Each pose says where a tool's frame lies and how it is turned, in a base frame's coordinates. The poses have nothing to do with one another.
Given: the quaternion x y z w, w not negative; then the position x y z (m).
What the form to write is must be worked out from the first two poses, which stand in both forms.
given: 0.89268 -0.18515 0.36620 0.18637 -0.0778 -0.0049 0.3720
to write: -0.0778 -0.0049 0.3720 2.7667 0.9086 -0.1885 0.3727
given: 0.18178 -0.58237 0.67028 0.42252 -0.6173 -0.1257 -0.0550
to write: -0.6173 -0.1257 -0.0550 2.2691 0.2006 -0.6425 0.7395
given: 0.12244 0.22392 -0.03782 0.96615 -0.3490 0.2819 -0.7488
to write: -0.3490 0.2819 -0.7488 0.5219 0.4746 0.8679 -0.1466
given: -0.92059 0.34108 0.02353 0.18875 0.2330 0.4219 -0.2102
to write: 0.2330 0.4219 -0.2102 2.7618 -0.9374 0.3473 0.0240
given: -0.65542 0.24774 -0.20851 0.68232 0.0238 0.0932 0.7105
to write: 0.0238 0.0932 0.7105 1.6397 -0.8966 0.3389 -0.2852
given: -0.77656 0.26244 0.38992 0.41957 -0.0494 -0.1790 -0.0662
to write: -0.0494 -0.1790 -0.0662 2.2756 -0.8555 0.2891 0.4296
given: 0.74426 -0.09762 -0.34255 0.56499 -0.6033 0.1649 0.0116
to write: -0.6033 0.1649 0.0116 1.9408 0.9020 -0.1183 -0.4152
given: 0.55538 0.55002 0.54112 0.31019 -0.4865 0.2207 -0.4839
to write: -0.4865 0.2207 -0.4839 2.5108 0.5842 0.5786 0.5692
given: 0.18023 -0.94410 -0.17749 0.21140 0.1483 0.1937 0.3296
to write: 0.1483 0.1937 0.3296 2.7156 0.1844 -0.9659 -0.1816
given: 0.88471 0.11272 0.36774 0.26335 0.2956 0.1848 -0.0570
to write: 0.2956 0.1848 -0.0570 2.6086 0.9171 0.1168 0.3812
